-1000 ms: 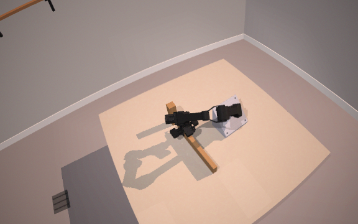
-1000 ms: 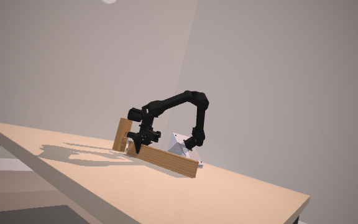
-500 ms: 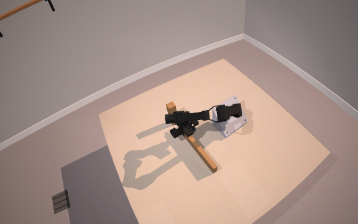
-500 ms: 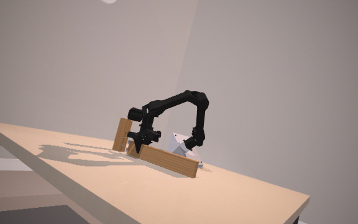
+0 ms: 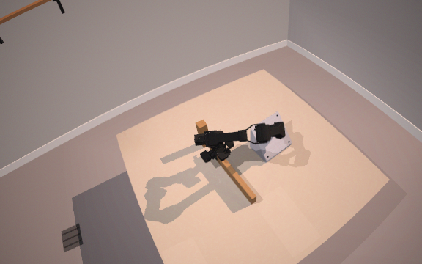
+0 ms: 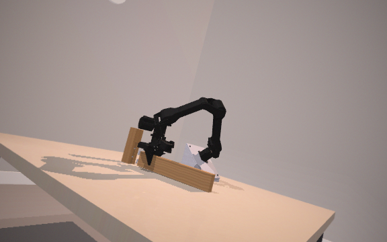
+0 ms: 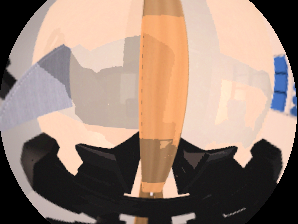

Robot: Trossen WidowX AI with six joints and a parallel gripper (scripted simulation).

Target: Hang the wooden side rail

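Now: gripper tip 150 mm to the left of the headboard post, 70 mm below it and 30 mm short of it.
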